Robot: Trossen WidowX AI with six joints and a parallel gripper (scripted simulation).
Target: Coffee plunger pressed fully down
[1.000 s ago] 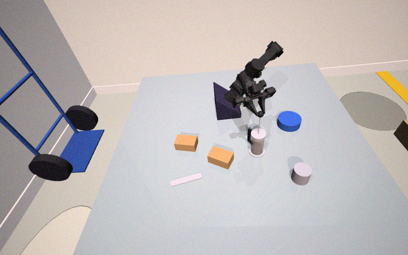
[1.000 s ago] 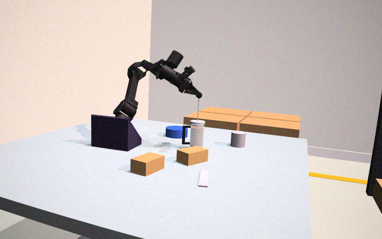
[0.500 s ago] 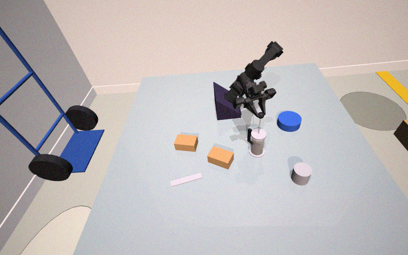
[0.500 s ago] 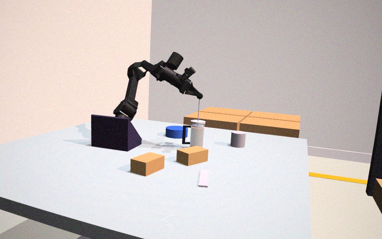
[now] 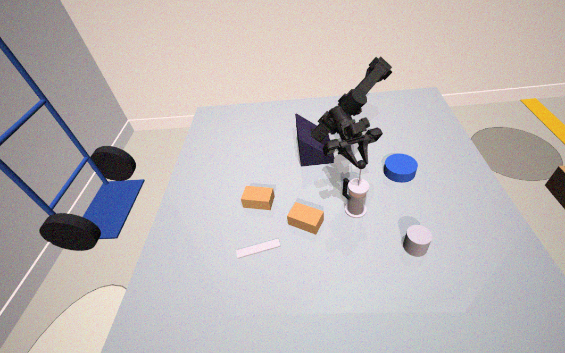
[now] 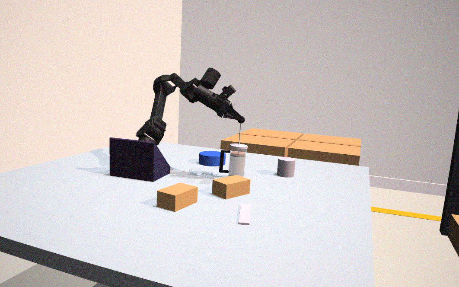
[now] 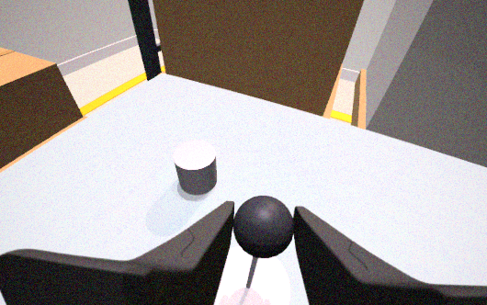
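The coffee press lies 12 cm below my gripper tip, 2 cm behind it and 1 cm to the right of it. Also, from my gripper tip: blue disc (21 cm below, 20 cm behind, 19 cm to the left).
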